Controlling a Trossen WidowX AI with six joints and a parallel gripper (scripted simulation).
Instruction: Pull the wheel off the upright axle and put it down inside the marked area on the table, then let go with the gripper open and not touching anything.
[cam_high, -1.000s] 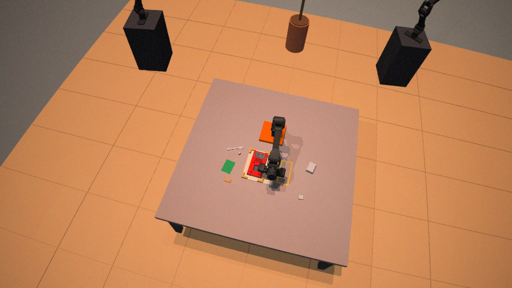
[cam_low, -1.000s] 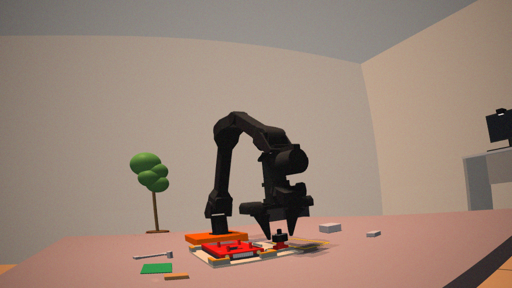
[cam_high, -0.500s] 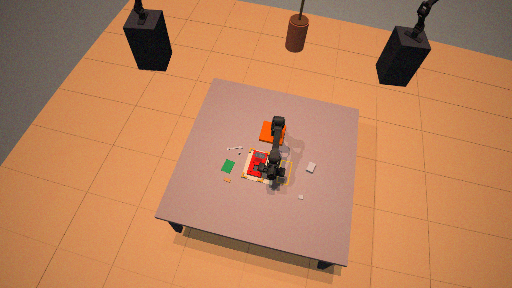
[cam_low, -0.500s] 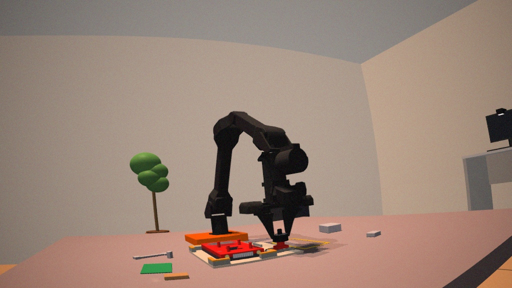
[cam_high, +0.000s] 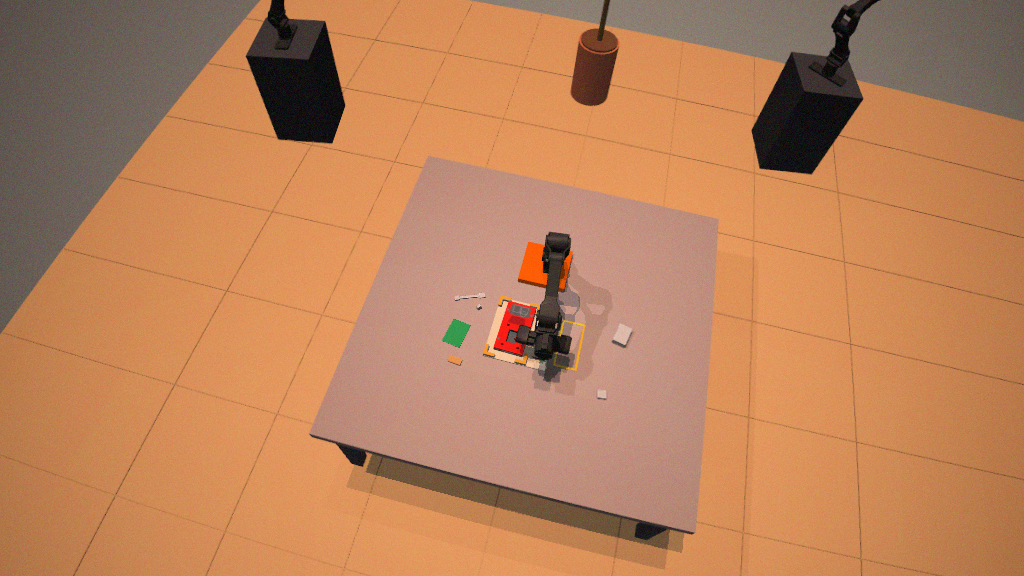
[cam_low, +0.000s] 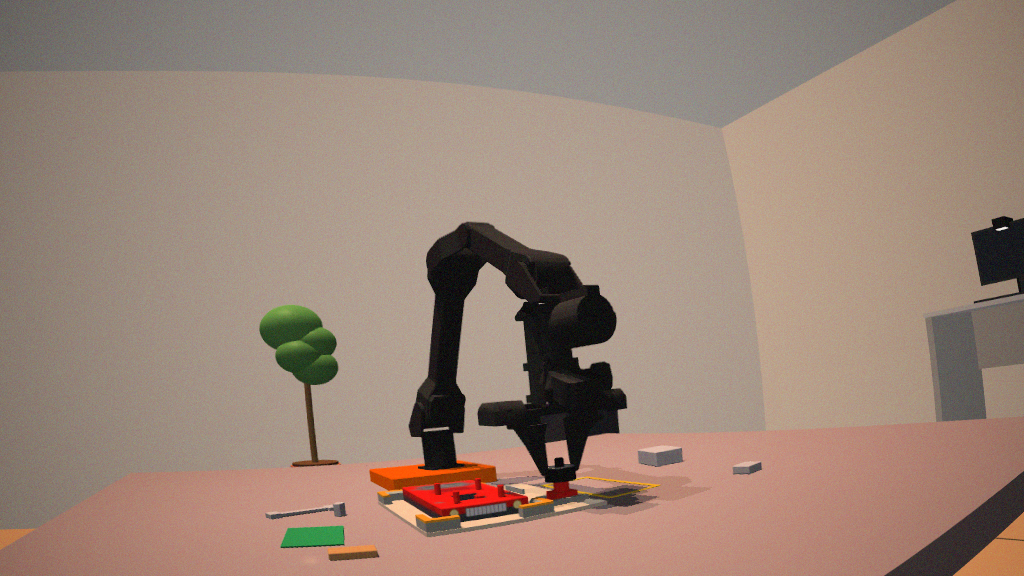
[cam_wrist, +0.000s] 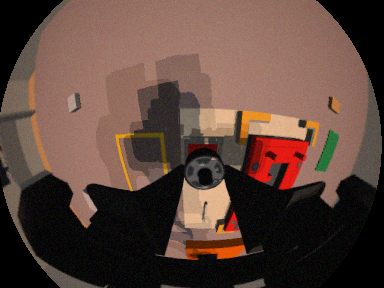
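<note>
Right now my gripper tip is right at the wheel. Round my gripper tip: grey cube 14 cm ahead, 22 cm to the left, 4 cm below; green card 6 cm behind, 31 cm to the right, 4 cm below; orange block 5 cm ahead, 30 cm to the right, 4 cm below.
</note>
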